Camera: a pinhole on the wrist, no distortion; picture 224 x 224 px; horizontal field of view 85.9 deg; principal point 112.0 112.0 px. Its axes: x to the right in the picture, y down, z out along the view. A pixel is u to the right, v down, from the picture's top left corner.
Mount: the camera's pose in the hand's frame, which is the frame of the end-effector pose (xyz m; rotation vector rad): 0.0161 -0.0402 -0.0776 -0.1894 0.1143 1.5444
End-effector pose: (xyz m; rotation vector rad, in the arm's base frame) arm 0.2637 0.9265 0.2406 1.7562 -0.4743 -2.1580
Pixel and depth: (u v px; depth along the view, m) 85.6 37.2 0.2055
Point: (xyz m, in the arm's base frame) 0.1000 0.9169 0.1297
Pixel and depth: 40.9 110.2 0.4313
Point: -0.1297 1.1351 0.2264
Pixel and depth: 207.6 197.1 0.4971
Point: 0.0376 0.6968 0.8050
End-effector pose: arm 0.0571 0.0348 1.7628 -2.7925 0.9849 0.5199
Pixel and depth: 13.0 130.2 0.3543
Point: 0.0854 0.3469 1.4873
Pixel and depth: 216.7 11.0 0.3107
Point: 0.0242 -0.2956 1.4863
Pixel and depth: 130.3 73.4 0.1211
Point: 0.0820 0.0147 1.7079
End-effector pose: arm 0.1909 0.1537 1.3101 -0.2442 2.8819 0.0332
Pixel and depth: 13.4 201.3 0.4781
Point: 0.7087 -0.0885 0.9665
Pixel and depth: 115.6 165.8 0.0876
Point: 0.2214 0.1385 1.3111
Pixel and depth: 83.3 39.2 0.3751
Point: 0.0652 0.0728 0.9461
